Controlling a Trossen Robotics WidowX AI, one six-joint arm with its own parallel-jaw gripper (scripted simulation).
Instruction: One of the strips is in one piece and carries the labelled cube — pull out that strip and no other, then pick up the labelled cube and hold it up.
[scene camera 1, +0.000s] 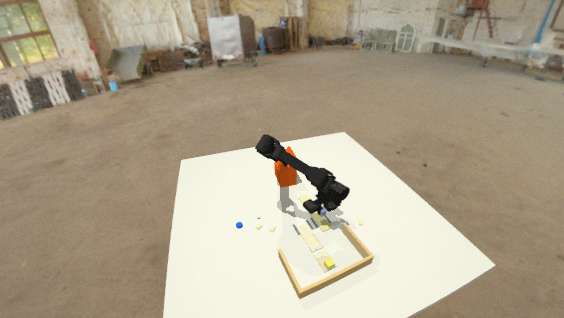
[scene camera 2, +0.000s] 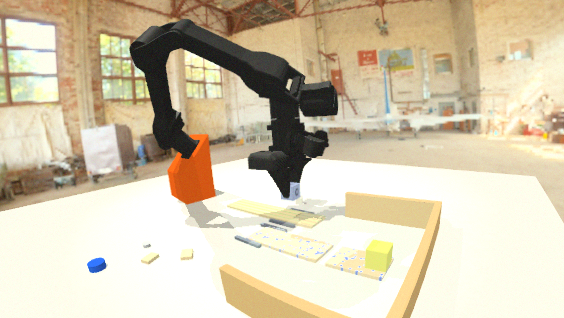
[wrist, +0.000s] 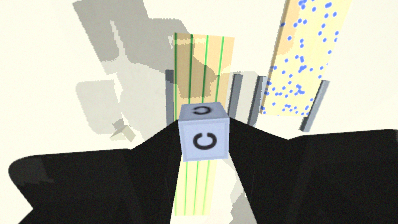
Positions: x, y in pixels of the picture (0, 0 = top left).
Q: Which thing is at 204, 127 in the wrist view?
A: A pale blue cube.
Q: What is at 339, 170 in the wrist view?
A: My gripper.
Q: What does my gripper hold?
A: A pale blue cube.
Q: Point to my gripper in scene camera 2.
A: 290, 195
